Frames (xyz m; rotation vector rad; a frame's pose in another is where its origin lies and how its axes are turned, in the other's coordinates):
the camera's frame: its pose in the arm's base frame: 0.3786 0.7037 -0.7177 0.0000 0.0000 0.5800
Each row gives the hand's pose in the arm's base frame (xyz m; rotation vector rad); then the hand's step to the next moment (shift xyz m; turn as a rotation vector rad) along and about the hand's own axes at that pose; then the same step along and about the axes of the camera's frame.
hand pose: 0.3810 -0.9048 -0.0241 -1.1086 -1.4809 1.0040
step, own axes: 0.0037 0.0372 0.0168 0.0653 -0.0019 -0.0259
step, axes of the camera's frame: -0.0032 0.0159 -0.0376 0.0514 0.0432 0.0209
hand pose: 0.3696 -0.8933 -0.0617 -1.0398 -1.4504 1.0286
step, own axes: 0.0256 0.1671 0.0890 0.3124 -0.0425 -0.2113
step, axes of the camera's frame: -0.0307 0.0938 -0.1636 0.3147 0.1584 0.1412
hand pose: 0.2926 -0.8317 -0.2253 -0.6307 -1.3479 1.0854
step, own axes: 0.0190 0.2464 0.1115 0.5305 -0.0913 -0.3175
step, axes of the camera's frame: -0.0916 0.1723 -0.1882 0.4960 0.2740 0.2636
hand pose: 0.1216 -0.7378 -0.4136 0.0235 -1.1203 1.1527
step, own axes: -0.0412 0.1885 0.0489 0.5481 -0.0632 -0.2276
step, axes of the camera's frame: -0.1234 0.1201 -0.0998 0.4145 0.3007 0.3065
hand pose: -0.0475 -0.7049 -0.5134 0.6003 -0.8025 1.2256
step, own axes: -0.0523 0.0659 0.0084 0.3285 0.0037 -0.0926
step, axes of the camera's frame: -0.0719 0.0226 -0.0383 0.1941 0.1875 0.2090
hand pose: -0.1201 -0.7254 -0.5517 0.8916 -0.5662 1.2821
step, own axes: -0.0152 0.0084 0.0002 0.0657 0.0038 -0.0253
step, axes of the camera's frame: -0.0143 -0.0008 -0.0098 0.0388 0.0443 0.0388
